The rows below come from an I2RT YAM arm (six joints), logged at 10 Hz.
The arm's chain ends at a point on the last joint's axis. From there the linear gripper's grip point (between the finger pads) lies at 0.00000 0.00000 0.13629 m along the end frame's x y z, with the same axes.
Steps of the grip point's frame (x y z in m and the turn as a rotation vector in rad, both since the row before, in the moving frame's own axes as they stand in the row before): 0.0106, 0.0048, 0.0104, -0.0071, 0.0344, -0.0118; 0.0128, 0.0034, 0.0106, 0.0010, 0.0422, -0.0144; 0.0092, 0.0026, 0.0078, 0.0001, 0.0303, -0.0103; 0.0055, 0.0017, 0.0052, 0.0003, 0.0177, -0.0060
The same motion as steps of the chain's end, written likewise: 0.0059, 0.0039, 0.0105, -0.0071, 0.0344, -0.0118; 0.0071, 0.0036, 0.0107, 0.0010, 0.0422, -0.0144; 0.0051, 0.0026, 0.0079, 0.0001, 0.0303, -0.0103; 0.0031, 0.0017, 0.0052, 0.0003, 0.0177, -0.0060
